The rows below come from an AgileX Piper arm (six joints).
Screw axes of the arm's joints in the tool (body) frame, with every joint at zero. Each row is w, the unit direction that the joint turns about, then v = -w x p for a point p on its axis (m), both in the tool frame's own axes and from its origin. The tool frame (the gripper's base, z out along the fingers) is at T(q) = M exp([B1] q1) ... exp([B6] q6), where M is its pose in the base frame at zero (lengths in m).
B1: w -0.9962 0 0.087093 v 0.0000 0.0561 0.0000
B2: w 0 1 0 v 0.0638 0.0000 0.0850
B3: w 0 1 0 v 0.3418 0.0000 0.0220
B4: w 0 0 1 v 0.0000 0.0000 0.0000
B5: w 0 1 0 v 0.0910 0.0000 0.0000
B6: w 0 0 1 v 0.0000 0.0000 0.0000
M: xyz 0.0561 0.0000 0.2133 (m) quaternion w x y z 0.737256 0 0.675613 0
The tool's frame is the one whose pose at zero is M.
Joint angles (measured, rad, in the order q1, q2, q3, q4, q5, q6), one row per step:
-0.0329 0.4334 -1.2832 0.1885 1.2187 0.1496
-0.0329 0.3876 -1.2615 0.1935 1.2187 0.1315
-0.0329 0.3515 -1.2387 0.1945 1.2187 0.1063
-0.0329 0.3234 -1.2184 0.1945 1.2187 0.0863
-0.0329 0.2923 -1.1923 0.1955 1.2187 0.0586
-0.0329 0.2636 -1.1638 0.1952 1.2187 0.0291
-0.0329 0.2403 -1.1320 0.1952 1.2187 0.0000
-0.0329 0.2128 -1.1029 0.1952 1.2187 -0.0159
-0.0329 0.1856 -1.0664 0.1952 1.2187 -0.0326
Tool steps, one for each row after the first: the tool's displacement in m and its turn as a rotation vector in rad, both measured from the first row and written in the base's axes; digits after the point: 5 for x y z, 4 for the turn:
-0.01149 0.00080 -0.00594 -0.0152 -0.0268 0.0087
-0.01910 0.00113 -0.01212 -0.0392 -0.0439 0.0157
-0.02430 0.00130 -0.01763 -0.0587 -0.0546 0.0205
-0.02912 0.00155 -0.02459 -0.0849 -0.0637 0.0279
-0.03244 0.00163 -0.03204 -0.1134 -0.0682 0.0349
-0.03325 0.00166 -0.03995 -0.1408 -0.0640 0.0426
-0.03570 0.00174 -0.04762 -0.1559 -0.0647 0.0466
-0.03640 0.00176 -0.05689 -0.1714 -0.0579 0.0516

